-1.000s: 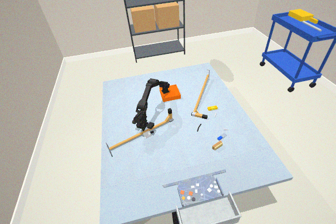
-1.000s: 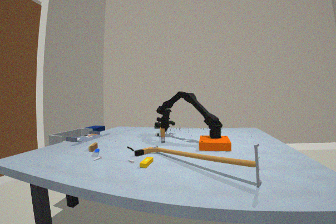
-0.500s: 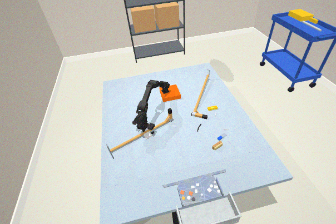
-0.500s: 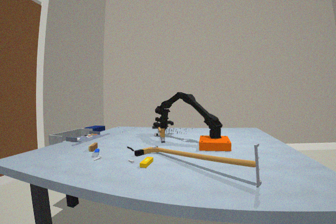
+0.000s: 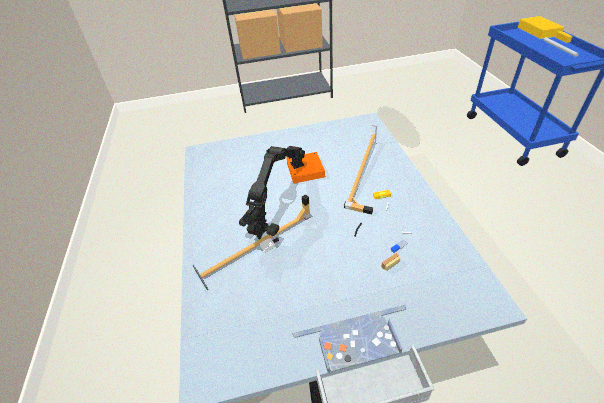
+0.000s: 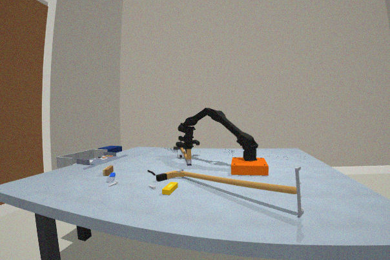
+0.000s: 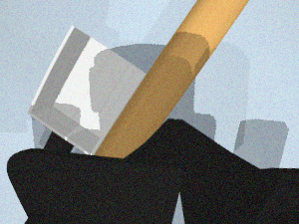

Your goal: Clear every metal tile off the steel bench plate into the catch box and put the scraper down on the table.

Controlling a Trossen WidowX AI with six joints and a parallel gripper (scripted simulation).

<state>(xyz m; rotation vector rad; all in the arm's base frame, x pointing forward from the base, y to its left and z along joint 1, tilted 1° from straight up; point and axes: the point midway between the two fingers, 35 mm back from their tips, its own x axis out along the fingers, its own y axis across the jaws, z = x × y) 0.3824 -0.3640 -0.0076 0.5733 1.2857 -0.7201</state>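
Now: the scraper 50 mm above my gripper tip, 20 mm ahead of it and 10 mm to the right of it. Round my gripper tip: white-and-black piece: 40 mm to the left, 40 mm ahead, 10 mm below; then wooden block: 470 mm to the left, 390 mm ahead; then black curved strip: 450 mm to the left, 150 mm ahead, 10 mm below.
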